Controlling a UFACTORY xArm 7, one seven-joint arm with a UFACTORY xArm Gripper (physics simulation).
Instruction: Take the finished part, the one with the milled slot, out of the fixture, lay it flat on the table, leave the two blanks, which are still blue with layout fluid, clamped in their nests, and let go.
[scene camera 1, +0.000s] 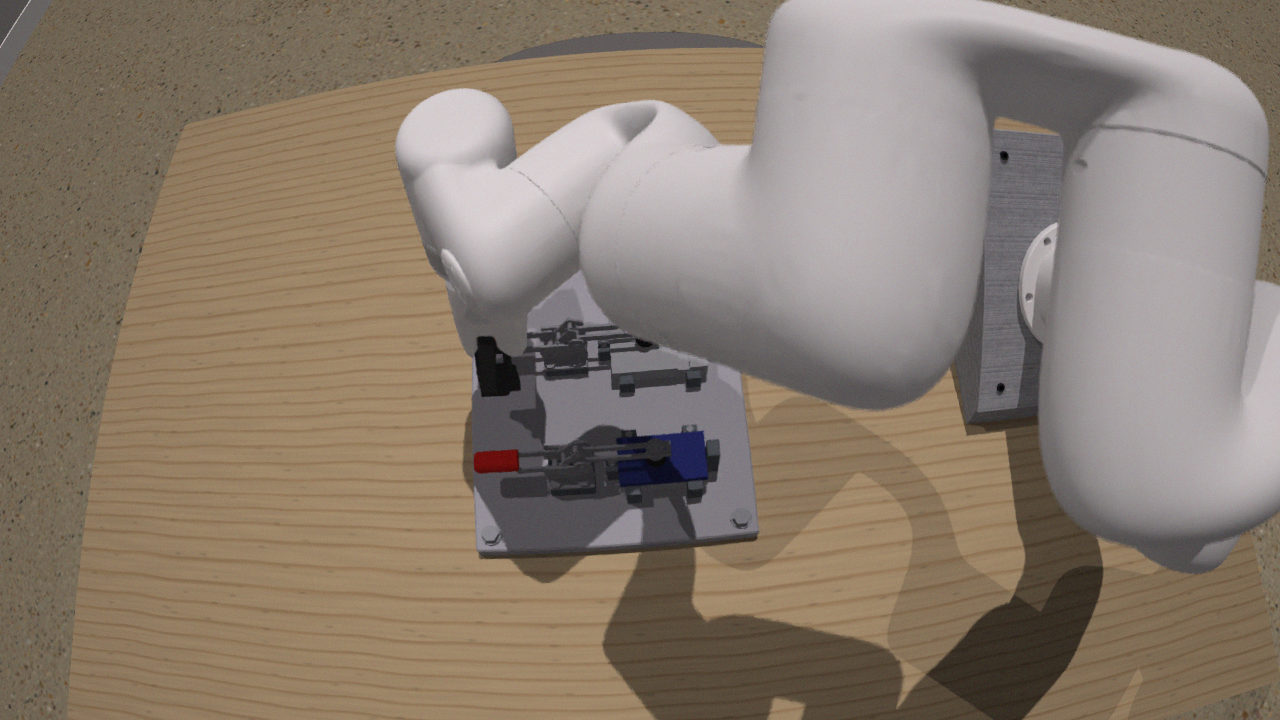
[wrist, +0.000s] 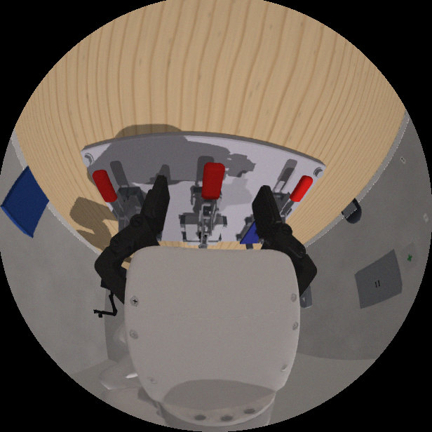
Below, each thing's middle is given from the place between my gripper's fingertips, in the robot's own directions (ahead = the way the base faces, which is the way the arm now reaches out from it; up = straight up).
I see the toggle clamp handle (wrist: 213, 173) 20 mm behind my hand. The rest, counted from my hand: finished part (scene camera 1: 627, 358): 130 mm behind, 30 mm below, 10 mm to the left; then fixture plate (scene camera 1: 556, 410): 80 mm behind, 50 mm below, 10 mm to the left.
